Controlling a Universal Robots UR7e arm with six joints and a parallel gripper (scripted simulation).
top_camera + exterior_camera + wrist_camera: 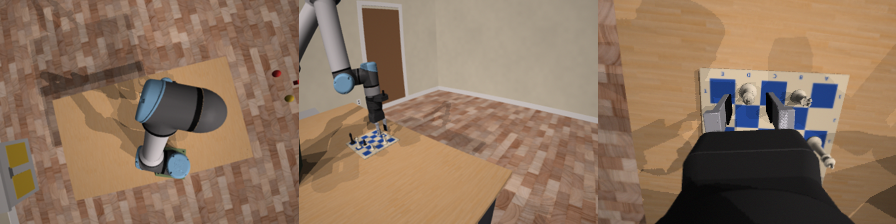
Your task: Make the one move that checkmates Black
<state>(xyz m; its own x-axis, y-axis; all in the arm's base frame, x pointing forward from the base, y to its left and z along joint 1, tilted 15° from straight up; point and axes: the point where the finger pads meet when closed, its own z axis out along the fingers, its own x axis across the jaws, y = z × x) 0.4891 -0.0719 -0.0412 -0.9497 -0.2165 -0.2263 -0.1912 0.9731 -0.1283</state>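
My hand is 8 cm above the chessboard, 7 cm to the right of it and 5 cm past it. Also, from my hand: white piece (12 cm behind, 7 cm to the left, 5 cm below); tall black piece (14 cm to the left, 13 cm behind, 5 cm below).
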